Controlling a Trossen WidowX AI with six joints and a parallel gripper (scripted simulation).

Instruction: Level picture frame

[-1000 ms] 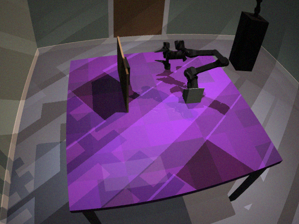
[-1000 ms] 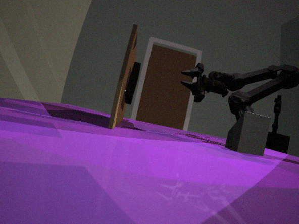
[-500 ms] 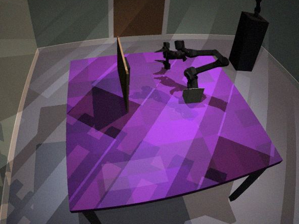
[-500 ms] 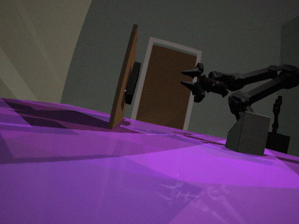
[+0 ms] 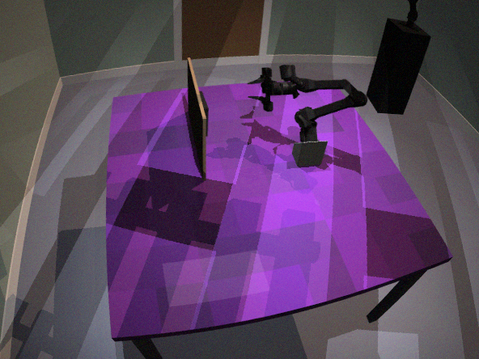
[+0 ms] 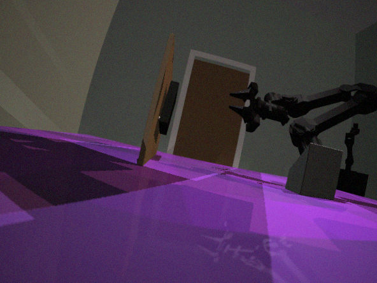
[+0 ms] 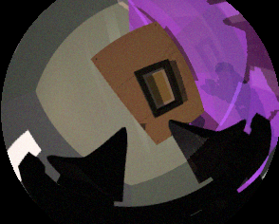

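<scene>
Right now the dark picture frame is 20 cm ahead of my gripper tip, 8 cm below it and 4 cm to the left of it. Also, from my gripper tip: wooden wall panel: 21 cm ahead, 9 cm below, 4 cm to the left.
</scene>
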